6 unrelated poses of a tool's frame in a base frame.
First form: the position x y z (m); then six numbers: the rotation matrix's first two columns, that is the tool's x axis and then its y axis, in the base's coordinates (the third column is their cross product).
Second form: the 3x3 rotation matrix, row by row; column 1 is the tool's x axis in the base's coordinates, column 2 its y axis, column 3 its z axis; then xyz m. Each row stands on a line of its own. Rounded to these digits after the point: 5 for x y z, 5 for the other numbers.
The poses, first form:
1: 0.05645, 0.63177, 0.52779, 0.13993, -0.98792, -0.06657, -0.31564, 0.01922, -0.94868
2: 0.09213, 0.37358, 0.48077, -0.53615, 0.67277, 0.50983, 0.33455, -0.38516, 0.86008
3: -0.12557, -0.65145, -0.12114, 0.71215, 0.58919, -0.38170, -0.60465, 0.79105, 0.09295
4: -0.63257, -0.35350, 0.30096, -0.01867, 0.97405, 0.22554, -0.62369, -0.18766, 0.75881
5: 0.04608, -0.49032, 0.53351, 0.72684, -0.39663, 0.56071, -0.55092, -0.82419, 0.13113
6: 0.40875, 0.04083, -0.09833, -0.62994, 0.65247, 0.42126, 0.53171, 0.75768, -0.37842
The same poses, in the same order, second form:
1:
0.13993, -0.31564, 0.93850
-0.98792, 0.01922, 0.15376
-0.06657, -0.94868, -0.30914
0.05645, 0.63177, 0.52779

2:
-0.53615, 0.33455, 0.77500
0.67277, -0.38516, 0.63170
0.50983, 0.86008, -0.01857
0.09213, 0.37358, 0.48077

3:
0.71215, -0.60465, 0.35671
0.58919, 0.79105, 0.16460
-0.38170, 0.09295, 0.91960
-0.12557, -0.65145, -0.12114

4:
-0.01867, -0.62369, 0.78144
0.97405, -0.18766, -0.12650
0.22554, 0.75881, 0.61101
-0.63257, -0.35350, 0.30096

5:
0.72684, -0.55092, 0.41012
-0.39663, -0.82419, -0.40422
0.56071, 0.13113, -0.81757
0.04608, -0.49032, 0.53351

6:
-0.62994, 0.53171, -0.56609
0.65247, 0.75768, -0.01439
0.42126, -0.37842, -0.82422
0.40875, 0.04083, -0.09833

